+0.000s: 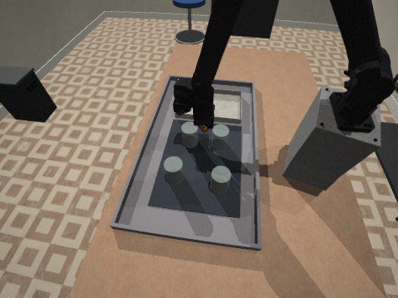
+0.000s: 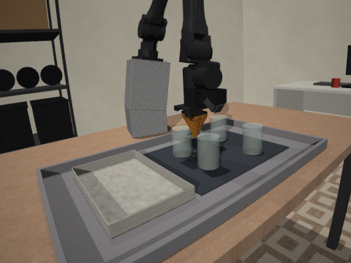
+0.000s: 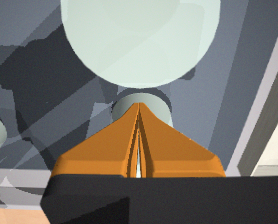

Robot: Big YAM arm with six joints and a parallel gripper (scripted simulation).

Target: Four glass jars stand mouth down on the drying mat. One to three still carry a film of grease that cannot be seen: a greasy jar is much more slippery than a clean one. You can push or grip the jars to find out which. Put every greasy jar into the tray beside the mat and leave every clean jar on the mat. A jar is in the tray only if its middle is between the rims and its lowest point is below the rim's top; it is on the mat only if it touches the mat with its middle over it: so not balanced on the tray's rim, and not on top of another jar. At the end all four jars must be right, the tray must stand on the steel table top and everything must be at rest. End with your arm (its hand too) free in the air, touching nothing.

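Right now the rimmed steel table top is 8 cm below my hand, 2 cm to the right of it and 2 cm ahead of it. Also, from my hand: pale tray 23 cm to the right, 8 cm below; then dark drying mat 9 cm to the left, 8 cm below.
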